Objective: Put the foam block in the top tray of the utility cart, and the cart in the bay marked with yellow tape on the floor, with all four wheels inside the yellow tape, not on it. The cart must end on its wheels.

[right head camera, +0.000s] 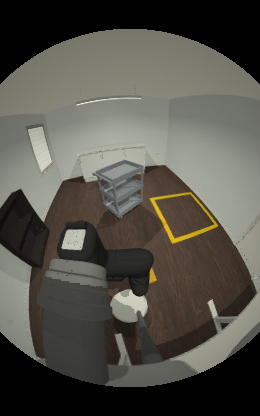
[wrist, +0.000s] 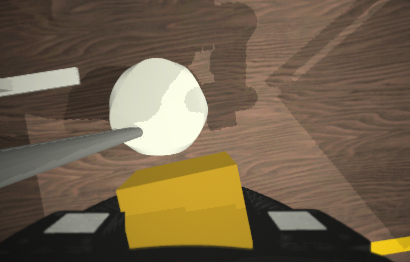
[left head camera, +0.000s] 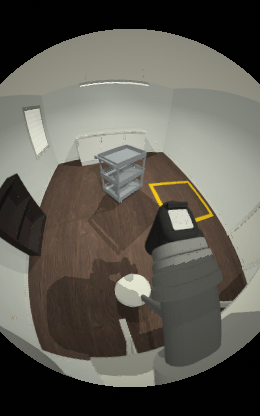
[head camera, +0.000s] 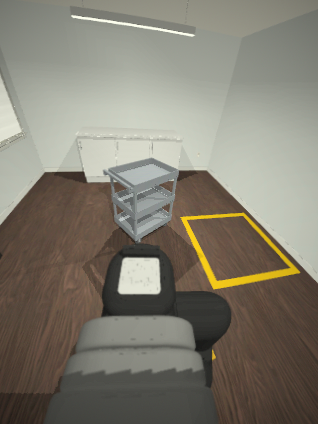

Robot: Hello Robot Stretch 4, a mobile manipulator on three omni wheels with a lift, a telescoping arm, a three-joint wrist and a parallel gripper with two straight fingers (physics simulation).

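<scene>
My gripper point(wrist: 191, 204) is shut on the yellow foam block point(wrist: 185, 190) point(head camera: 214, 355) point(right head camera: 153, 276), which stands between the two fingers in the wrist view. In the head view the arm and wrist hide the gripper and most of the block. The grey three-tier utility cart point(head camera: 156, 181) point(left head camera: 132, 159) point(right head camera: 129, 176) stands upright ahead, beyond the wrist and apart from it. Its top tray point(head camera: 145, 172) looks empty. The yellow tape bay point(head camera: 255, 277) point(left head camera: 170, 183) point(right head camera: 195, 233) lies on the floor right of the cart. The cart stands outside the tape.
A low white cabinet point(head camera: 97, 157) stands against the far wall behind the cart. A dark shelf unit point(left head camera: 42, 235) point(right head camera: 45, 247) is at the left wall. A wall runs right of the bay. White table legs point(left head camera: 127, 336) point(right head camera: 215, 315) show near my round white base point(left head camera: 133, 290) point(wrist: 155, 95).
</scene>
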